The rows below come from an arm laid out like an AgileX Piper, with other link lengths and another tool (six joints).
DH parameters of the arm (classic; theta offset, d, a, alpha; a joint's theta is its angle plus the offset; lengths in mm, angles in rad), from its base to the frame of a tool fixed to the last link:
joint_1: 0 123 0 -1.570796
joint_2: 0.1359 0 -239.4 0
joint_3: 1.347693 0 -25.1 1.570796
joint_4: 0 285.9 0 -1.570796
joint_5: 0 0 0 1.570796
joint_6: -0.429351 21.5 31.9 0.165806
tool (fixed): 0 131.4 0 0
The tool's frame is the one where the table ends.
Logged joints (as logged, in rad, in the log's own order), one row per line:
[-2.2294 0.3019 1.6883 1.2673 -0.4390 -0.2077]
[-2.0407 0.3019 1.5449 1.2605 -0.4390 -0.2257]
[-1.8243 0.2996 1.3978 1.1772 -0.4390 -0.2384]
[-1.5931 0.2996 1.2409 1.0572 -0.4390 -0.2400]
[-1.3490 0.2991 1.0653 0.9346 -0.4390 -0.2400]
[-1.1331 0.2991 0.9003 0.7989 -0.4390 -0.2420]
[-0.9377 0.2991 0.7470 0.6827 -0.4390 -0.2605]
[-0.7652 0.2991 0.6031 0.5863 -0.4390 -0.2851]
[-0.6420 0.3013 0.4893 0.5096 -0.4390 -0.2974]
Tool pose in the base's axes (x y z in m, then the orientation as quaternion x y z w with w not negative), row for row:
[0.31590 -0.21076 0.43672 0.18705 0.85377 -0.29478 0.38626]
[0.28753 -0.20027 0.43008 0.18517 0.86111 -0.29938 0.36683]
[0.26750 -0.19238 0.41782 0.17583 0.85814 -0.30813 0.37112]
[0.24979 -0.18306 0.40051 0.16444 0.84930 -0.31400 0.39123]
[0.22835 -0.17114 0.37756 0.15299 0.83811 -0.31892 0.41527]
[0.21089 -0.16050 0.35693 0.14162 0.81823 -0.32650 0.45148]
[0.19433 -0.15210 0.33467 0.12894 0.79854 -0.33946 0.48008]
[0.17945 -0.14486 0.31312 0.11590 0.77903 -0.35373 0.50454]
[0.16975 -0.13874 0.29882 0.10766 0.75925 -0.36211 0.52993]
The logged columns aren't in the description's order. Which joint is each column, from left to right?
Columns, left to right: joint_3, joint_6, joint_2, joint_5, joint_1, joint_4.
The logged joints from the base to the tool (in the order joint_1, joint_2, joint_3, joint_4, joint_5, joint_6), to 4 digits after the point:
[-0.4390 1.6883 -2.2294 -0.2077 1.2673 0.3019]
[-0.4390 1.5449 -2.0407 -0.2257 1.2605 0.3019]
[-0.4390 1.3978 -1.8243 -0.2384 1.1772 0.2996]
[-0.4390 1.2409 -1.5931 -0.2400 1.0572 0.2996]
[-0.4390 1.0653 -1.3490 -0.2400 0.9346 0.2991]
[-0.4390 0.9003 -1.1331 -0.2420 0.7989 0.2991]
[-0.4390 0.7470 -0.9377 -0.2605 0.6827 0.2991]
[-0.4390 0.6031 -0.7652 -0.2851 0.5863 0.2991]
[-0.4390 0.4893 -0.6420 -0.2974 0.5096 0.3013]

